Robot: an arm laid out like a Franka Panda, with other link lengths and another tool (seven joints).
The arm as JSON. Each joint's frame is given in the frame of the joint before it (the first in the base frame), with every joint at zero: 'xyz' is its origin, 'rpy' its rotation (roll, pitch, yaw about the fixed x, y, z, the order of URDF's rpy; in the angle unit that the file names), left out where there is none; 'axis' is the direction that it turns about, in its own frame. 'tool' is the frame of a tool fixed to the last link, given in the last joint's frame.
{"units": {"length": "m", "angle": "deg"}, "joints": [
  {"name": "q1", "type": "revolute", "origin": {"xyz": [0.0, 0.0, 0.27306]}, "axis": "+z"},
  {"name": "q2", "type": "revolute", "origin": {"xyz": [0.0, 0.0, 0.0]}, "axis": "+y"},
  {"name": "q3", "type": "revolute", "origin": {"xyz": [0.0, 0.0, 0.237]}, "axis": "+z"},
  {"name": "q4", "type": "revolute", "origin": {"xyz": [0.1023, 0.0, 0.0]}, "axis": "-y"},
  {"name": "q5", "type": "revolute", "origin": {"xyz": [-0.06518, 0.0, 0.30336]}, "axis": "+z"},
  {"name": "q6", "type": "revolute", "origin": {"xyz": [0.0, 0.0, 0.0]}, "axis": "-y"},
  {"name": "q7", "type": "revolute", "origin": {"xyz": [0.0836, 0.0, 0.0]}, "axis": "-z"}
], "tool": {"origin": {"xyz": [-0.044, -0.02, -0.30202], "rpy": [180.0, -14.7, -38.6]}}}
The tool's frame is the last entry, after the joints.
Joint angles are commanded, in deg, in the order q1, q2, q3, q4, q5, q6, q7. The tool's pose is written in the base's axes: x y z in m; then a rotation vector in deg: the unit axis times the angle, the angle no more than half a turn. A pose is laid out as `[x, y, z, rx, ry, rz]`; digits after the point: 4 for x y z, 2 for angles.
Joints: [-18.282 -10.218 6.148 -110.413 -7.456 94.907 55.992]
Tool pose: [0.3712, -0.0951, 0.2294, 95.73, -125.37, 14.56]
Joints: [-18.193 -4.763 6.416 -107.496 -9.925 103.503 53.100]
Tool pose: [0.4231, -0.1156, 0.2133, 101.19, -123.51, 23.26]
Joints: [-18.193 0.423 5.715 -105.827 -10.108 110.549 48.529]
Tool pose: [0.4585, -0.1299, 0.1895, 107.38, -121.09, 27.25]
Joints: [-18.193 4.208 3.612 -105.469 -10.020 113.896 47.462]
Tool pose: [0.4661, -0.1484, 0.1634, 106.99, -121.70, 26.49]
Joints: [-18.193 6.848 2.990 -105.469 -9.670 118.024 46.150]
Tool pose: [0.4802, -0.1548, 0.1450, 108.67, -121.68, 27.92]
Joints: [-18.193 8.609 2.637 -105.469 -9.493 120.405 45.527]
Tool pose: [0.4873, -0.1584, 0.1322, 109.45, -121.66, 28.48]
